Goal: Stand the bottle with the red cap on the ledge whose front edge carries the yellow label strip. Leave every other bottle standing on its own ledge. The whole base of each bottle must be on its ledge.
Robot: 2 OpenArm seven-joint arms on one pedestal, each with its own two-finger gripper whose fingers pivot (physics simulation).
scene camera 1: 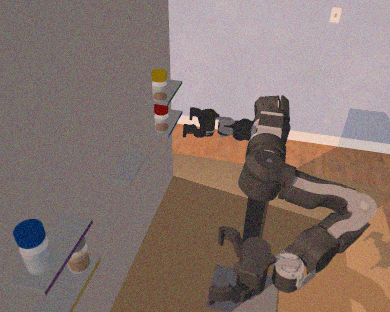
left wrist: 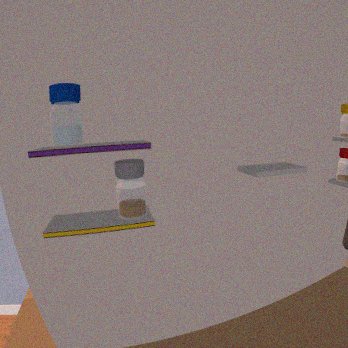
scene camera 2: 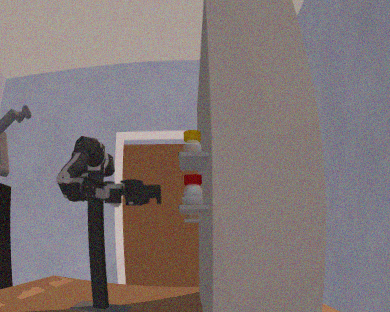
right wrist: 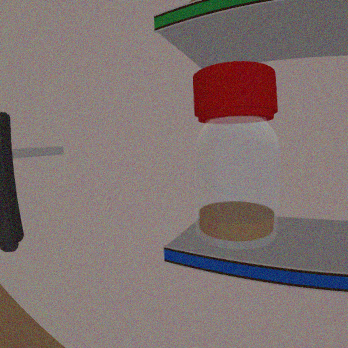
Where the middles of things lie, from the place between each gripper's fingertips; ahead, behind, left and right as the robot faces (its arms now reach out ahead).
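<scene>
Measured from my left hand: grey-capped bottle (left wrist: pixel 130 187), 9 cm below, 35 cm ahead, 1 cm to the right; yellow-strip ledge (left wrist: pixel 91 219), 15 cm below, 35 cm ahead, 5 cm to the left; red-capped bottle (right wrist: pixel 236 154), 9 cm below, 34 cm ahead, 69 cm to the right; blue-capped bottle (scene camera 1: pixel 35 249), 5 cm above, 35 cm ahead, 9 cm to the left.
Measured from my right hand: red-capped bottle, 1 cm above, 10 cm ahead, 1 cm to the left; yellow-strip ledge, 5 cm below, 10 cm ahead, 75 cm to the left; grey-capped bottle, 1 cm above, 10 cm ahead, 68 cm to the left; blue-capped bottle, 15 cm above, 11 cm ahead, 79 cm to the left.
</scene>
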